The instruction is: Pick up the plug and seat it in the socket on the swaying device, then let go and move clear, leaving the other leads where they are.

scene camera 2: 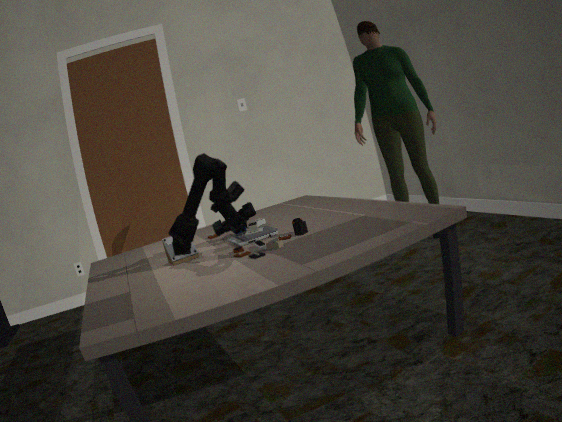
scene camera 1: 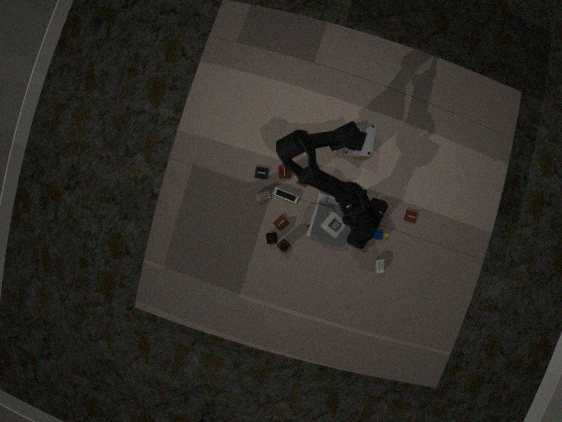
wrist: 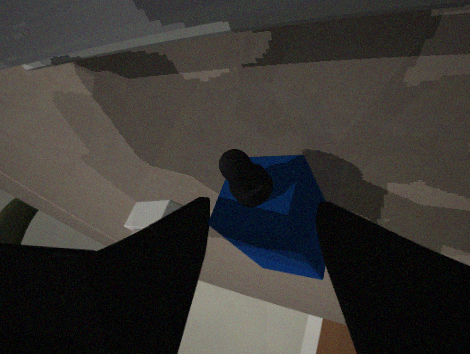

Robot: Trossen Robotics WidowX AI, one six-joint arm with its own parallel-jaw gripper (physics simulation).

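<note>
The blue plug (scene camera 1: 378, 234) (wrist: 272, 225) is a block with a dark rounded stub in the wrist view and a yellowish end in scene camera 1. My gripper (scene camera 1: 369, 225) (scene camera 2: 238, 226) (wrist: 263, 210) is shut on it, one finger against each side. The plug is beside the device, low over the table; whether it touches the table cannot be told. The device (scene camera 1: 344, 240) (scene camera 2: 265, 234) (wrist: 90, 30) is a grey board, partly under the arm in scene camera 1. A pale square with a dark centre (scene camera 1: 334, 225), which looks like the socket, is on it.
A white block (scene camera 1: 380, 265) (wrist: 147, 214) and an orange block (scene camera 1: 411, 216) lie near the plug. Across the device are a white-framed dark strip (scene camera 1: 286, 195), orange blocks (scene camera 1: 281, 222) (scene camera 1: 284, 172) and dark blocks (scene camera 1: 271, 237) (scene camera 1: 261, 173). A person (scene camera 2: 392, 100) stands behind the table (scene camera 2: 350, 240).
</note>
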